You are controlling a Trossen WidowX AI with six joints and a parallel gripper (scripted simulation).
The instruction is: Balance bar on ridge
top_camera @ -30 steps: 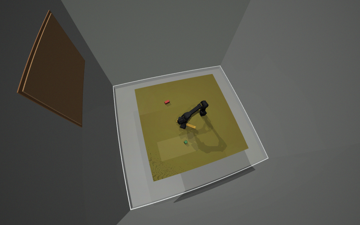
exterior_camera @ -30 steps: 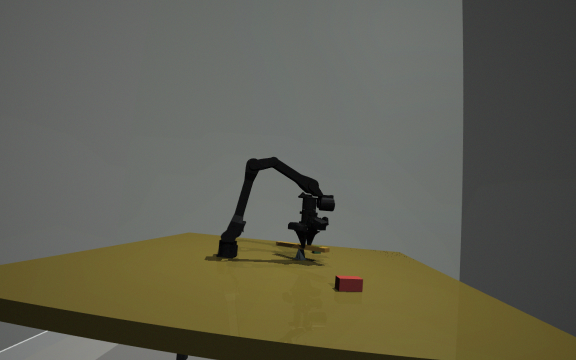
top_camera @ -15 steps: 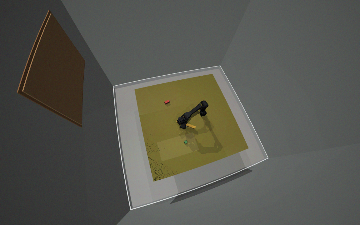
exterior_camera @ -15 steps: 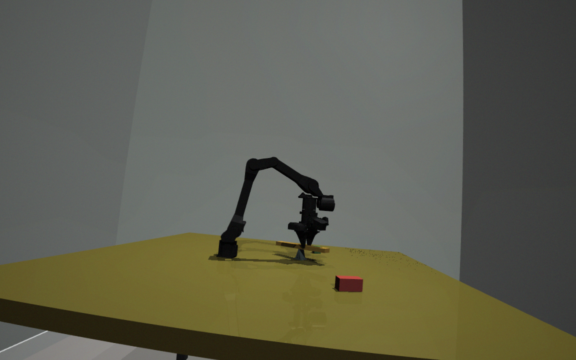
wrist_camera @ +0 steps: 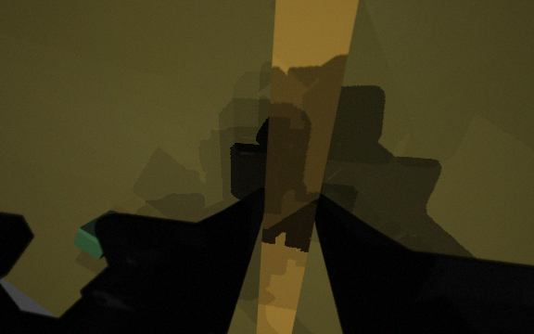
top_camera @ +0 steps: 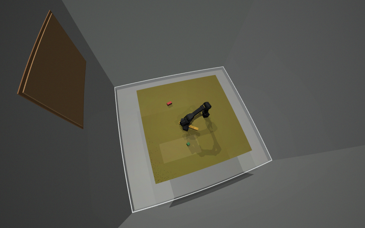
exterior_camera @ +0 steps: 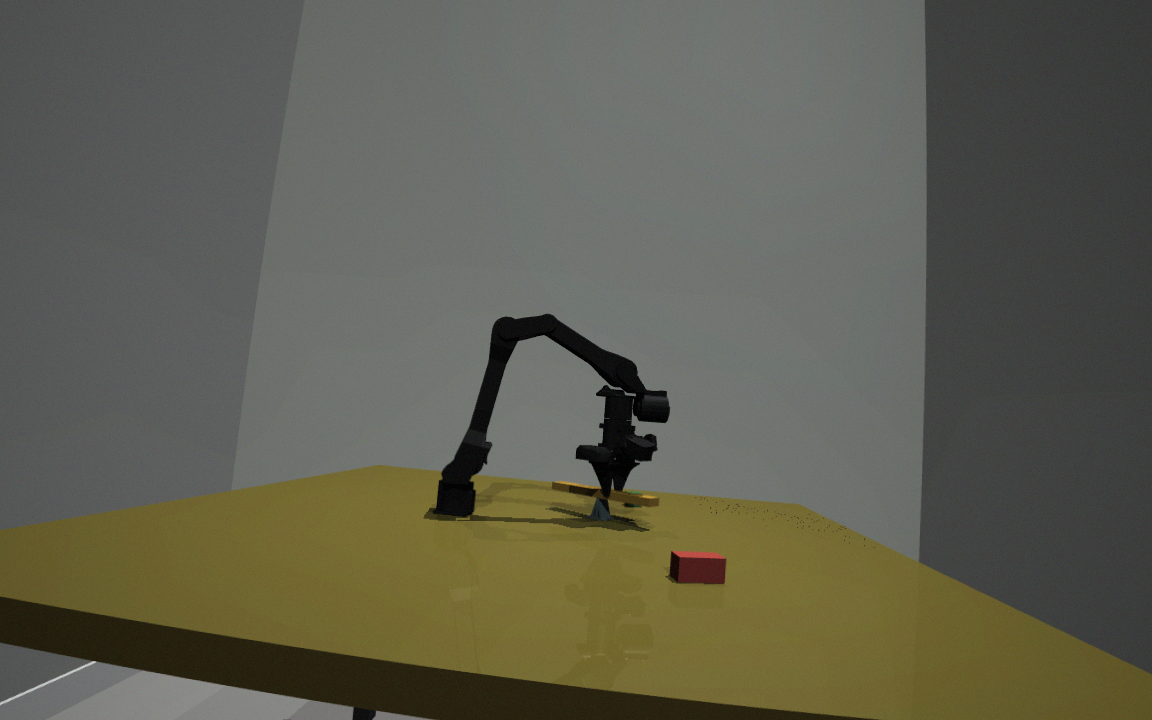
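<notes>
The bar lies 20 mm to the left of my gripper tip and 20 mm behind it. From my gripper tip the other things lie so: red block 380 mm to the right, 130 mm ahead, 30 mm below; then small green cube 230 mm to the left, 50 mm ahead, 30 mm below.
</notes>
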